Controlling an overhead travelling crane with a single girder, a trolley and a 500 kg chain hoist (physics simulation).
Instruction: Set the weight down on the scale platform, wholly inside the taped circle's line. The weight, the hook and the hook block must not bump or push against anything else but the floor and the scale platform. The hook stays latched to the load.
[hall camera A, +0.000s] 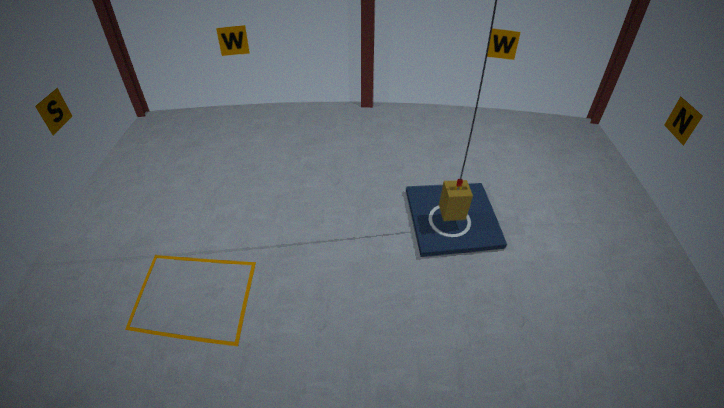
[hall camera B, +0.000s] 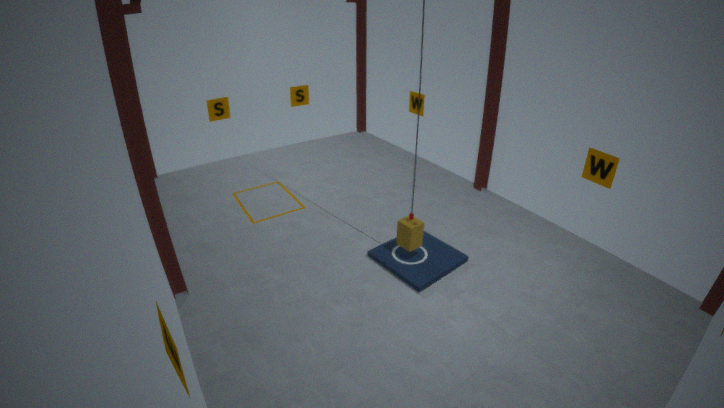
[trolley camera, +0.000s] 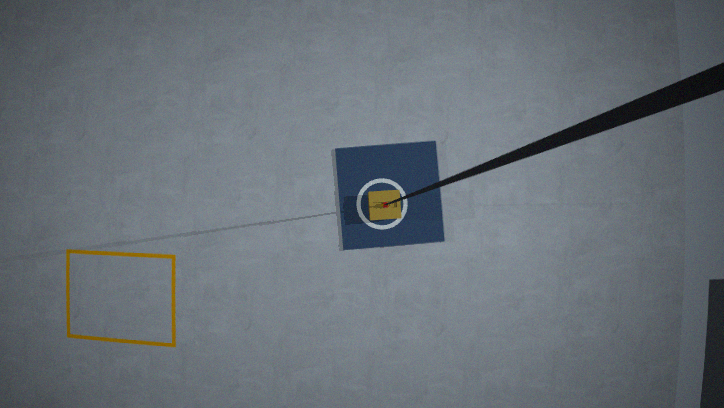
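Observation:
The yellow weight (hall camera A: 455, 205) (hall camera B: 409, 235) (trolley camera: 375, 213) hangs upright, a little above the blue scale platform (hall camera A: 486, 230) (hall camera B: 443, 259) (trolley camera: 420, 162); its shadow lies on the platform, partly apart from it. The white taped circle (hall camera A: 450, 235) (hall camera B: 409, 263) (trolley camera: 359, 203) is partly hidden behind the weight in hall camera A. In the trolley view the weight appears within the circle, right of its centre, with its right corners close to or over the line. My hook (hall camera A: 459, 182) (hall camera B: 411, 216) (trolley camera: 385, 205), with a small red part, is at the weight's top and holds it; the latch is too small to see.
A yellow outlined rectangle (hall camera A: 246, 304) (hall camera B: 243, 207) (trolley camera: 174, 301) is marked on the floor, south of the platform. Red-brown columns (hall camera A: 367, 55) (hall camera B: 491, 96) stand along the walls. The chain (hall camera A: 475, 111) (hall camera B: 417, 111) (trolley camera: 547, 139) rises from the hook.

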